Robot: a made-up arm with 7 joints.
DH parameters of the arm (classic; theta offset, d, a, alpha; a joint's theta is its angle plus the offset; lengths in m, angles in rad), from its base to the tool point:
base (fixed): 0.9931 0 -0.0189 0
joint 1: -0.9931 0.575 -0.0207 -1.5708
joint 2: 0 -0.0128 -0.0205 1.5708
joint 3: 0 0.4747 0.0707 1.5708
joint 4: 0 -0.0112 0.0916 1.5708
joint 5: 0 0.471 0.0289 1.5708
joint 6: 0 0.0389 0.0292 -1.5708
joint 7: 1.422 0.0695 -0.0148 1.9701
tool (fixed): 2.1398 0.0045 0 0
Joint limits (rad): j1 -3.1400..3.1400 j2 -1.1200..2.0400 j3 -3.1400..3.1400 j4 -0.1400..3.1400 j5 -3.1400..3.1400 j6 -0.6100..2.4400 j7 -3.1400..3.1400
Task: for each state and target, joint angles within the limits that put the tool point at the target. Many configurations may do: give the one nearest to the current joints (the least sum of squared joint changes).
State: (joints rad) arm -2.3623 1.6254 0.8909 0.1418 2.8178 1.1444 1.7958
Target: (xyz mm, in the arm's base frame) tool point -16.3 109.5 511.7
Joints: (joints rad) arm -1.6383 1.8779 0.1916 -0.1105 2.8646 0.9273 1.6901
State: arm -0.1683 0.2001 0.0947 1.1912 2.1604 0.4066 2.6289
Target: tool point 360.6 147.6 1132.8
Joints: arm 0.0306 -0.3772 0.3188 1.2163 2.1655 0.4223 2.6408
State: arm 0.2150 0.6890 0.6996 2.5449 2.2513 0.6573 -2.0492
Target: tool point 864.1 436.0 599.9
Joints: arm 0.3042 1.2862 0.6219 2.4366 2.2528 0.6011 -2.0505
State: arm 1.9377 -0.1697 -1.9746 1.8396 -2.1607 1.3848 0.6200
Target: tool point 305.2 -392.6 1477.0
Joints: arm 1.7462 -0.2235 -2.1047 2.6069 -2.2915 1.1262 0.7126
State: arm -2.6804 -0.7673 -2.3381 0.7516 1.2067 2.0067 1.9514
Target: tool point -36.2 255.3 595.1
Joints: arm -2.8464 -0.6547 -1.8270 0.1727 1.0866 2.2473 1.9751
